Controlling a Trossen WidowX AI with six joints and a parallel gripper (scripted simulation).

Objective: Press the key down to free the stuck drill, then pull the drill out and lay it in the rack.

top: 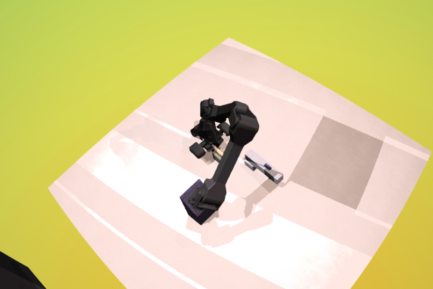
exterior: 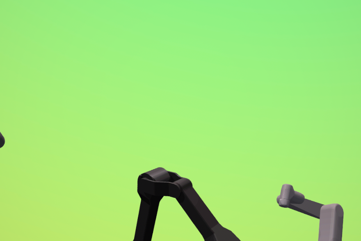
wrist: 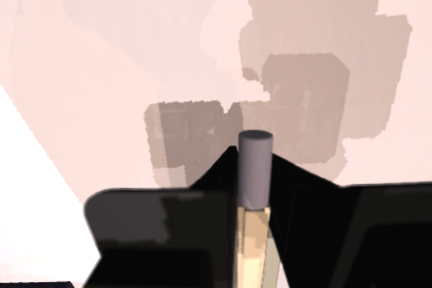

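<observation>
Right now the drill is 40 mm to the right of my gripper tip, 40 mm above it and 10 mm behind it. The rest, counted from my gripper tip: grey block 230 mm to the right, 40 mm above, 20 mm ahead; then dark blue key 260 mm to the right, 40 mm above, 10 mm ahead.
</observation>
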